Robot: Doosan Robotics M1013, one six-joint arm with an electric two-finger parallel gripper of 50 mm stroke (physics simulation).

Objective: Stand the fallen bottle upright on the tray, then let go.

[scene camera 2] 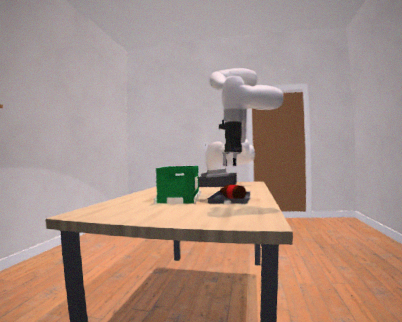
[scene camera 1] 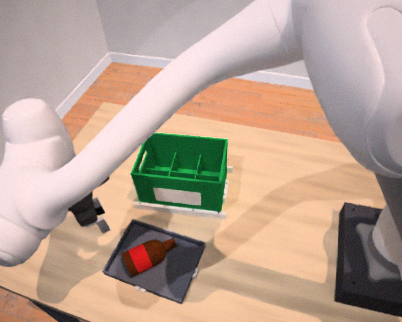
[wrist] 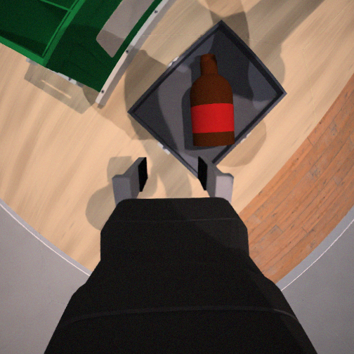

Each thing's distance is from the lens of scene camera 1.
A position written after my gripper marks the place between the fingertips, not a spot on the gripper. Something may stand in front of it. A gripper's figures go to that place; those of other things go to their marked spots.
my gripper point(scene camera 1: 103, 222): 92 cm
brown bottle point(scene camera 1: 151, 253): 96 cm
